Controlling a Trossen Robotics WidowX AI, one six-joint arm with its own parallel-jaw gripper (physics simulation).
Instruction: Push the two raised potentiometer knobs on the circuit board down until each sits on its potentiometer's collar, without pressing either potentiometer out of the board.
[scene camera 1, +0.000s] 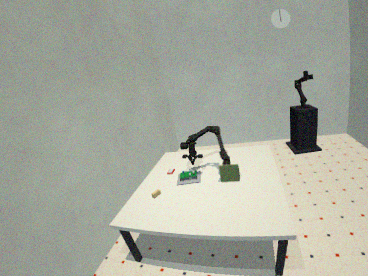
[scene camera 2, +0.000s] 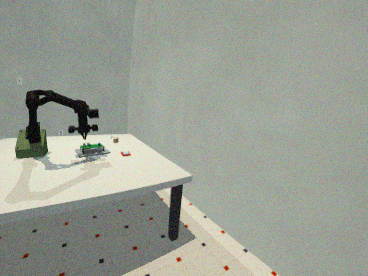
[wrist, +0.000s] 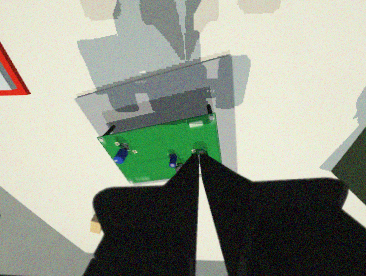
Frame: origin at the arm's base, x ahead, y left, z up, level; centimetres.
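Where they show: gripper, fingertip midpoint: (scene camera 1: 193, 165) (scene camera 2: 84, 139) (wrist: 198, 158); arm's base, link origin: (scene camera 1: 226, 167) (scene camera 2: 34, 138).
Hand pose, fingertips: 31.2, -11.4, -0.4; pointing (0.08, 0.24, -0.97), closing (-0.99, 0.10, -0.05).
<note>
Things, the pixels of their top centre, and the offset from my fingertips, as dx, dy, dz. "*": a spot on its surface instead. Level surfaces: height alone.
- green circuit board, surface height: dz -6.4
- grey base plate, surface spot: (wrist: 228, 120) * -4.6, +2.4, -10.1
- red-edged tray-like item, top centre: (scene camera 2: 125, 152) (scene camera 1: 170, 170) +26.6, -10.7, -9.5
- tan block, top centre: (wrist: 95, 227) (scene camera 1: 155, 191) (scene camera 2: 115, 138) +31.0, +29.2, -6.9
- white table, surface height: dz -10.9
The green circuit board (scene camera 1: 188, 175) (scene camera 2: 92, 146) (wrist: 160, 137) stands raised on a grey base plate (wrist: 228, 120). My gripper (scene camera 1: 193, 163) (scene camera 2: 84, 138) (wrist: 198, 158) is shut and empty, with its fingertips together and pointing down above the board. In the wrist view the fingers cover the board's near right part, where bits of dark potentiometer parts show at the tips. The knobs' tops are hidden there, and the scene views are too coarse to show how high they sit. Two blue parts, one at the left (wrist: 121, 155) and one near the middle (wrist: 173, 160), stand on the board.
A red-edged tray-like item (scene camera 1: 171, 171) (scene camera 2: 125, 153) (wrist: 21, 92) lies beside the base plate. A tan block (scene camera 1: 156, 193) (scene camera 2: 116, 140) (wrist: 95, 226) lies on the white table (scene camera 1: 210, 215). The arm's green base box (scene camera 1: 229, 173) (scene camera 2: 30, 145) stands on the other side of the board.
</note>
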